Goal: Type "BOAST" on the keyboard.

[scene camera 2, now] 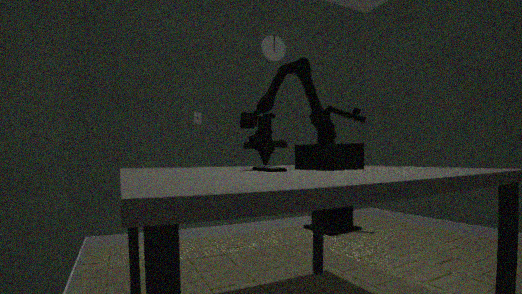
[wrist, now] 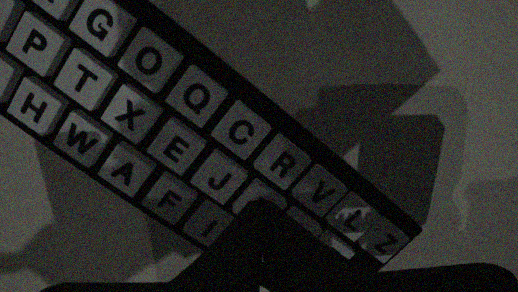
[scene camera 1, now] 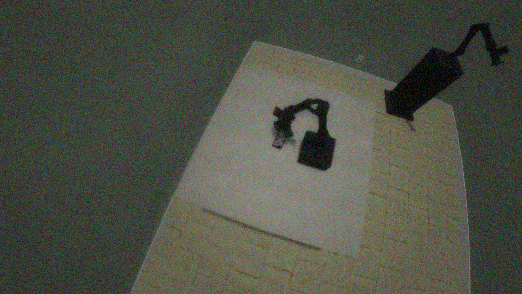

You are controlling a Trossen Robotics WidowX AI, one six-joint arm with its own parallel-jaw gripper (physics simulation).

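Note:
The black keyboard with pale letter keys lies on the table, slanting across the wrist view. The O key, A key and T key show there; no S key is readable. My gripper is shut and empty, pointing down. Its dark fingertips are over the near part of the B key, right after J in the middle row, and hide its letter. The tips are at or just above the key; contact cannot be told. The fingers also hide parts of neighbouring keys.
The pale table carries the arm's dark base box. Past the table's edge stands a dark pedestal with a second arm on it. Shadows fall around the keyboard.

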